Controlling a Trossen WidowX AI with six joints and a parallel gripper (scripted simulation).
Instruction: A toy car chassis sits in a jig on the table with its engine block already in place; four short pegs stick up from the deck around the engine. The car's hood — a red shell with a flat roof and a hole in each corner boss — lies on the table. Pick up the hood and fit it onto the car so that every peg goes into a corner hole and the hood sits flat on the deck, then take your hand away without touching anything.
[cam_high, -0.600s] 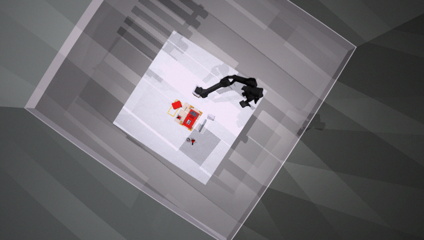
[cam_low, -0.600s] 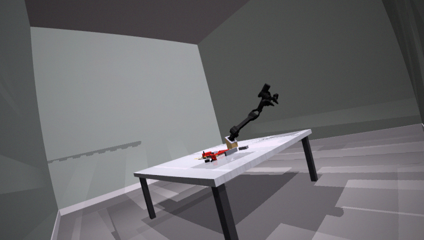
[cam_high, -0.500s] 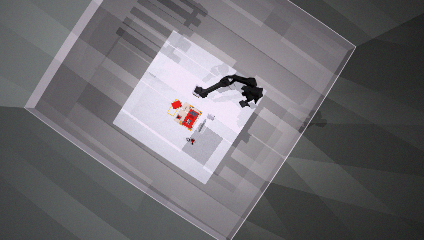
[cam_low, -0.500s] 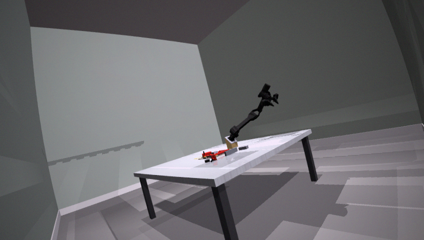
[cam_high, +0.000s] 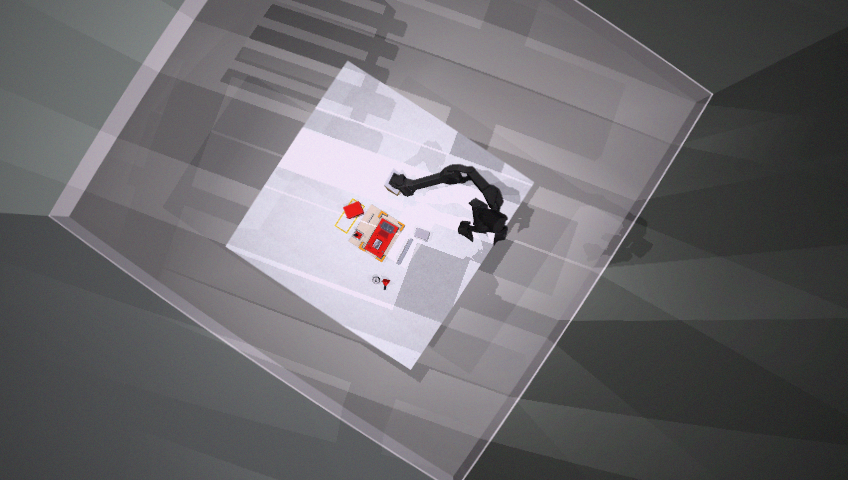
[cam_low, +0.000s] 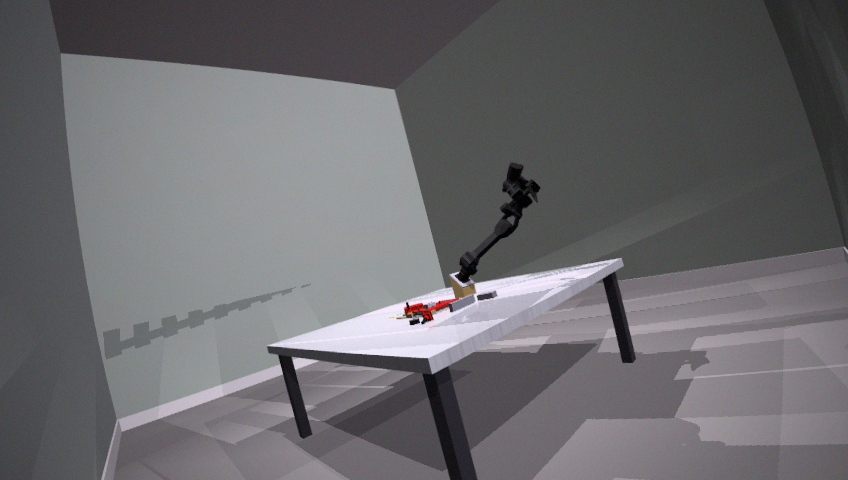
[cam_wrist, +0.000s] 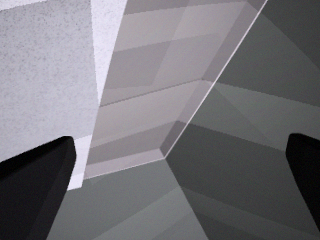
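Right now the red hood is 670 mm to the right of my gripper tip, 310 mm below it and 130 mm ahead of it. Also, from my gripper tip: wheel (430 mm ahead, 370 mm to the right, 320 mm below); grey bar (310 mm below, 300 mm to the right, 210 mm ahead); jig (480 mm to the right, 310 mm below, 190 mm ahead).
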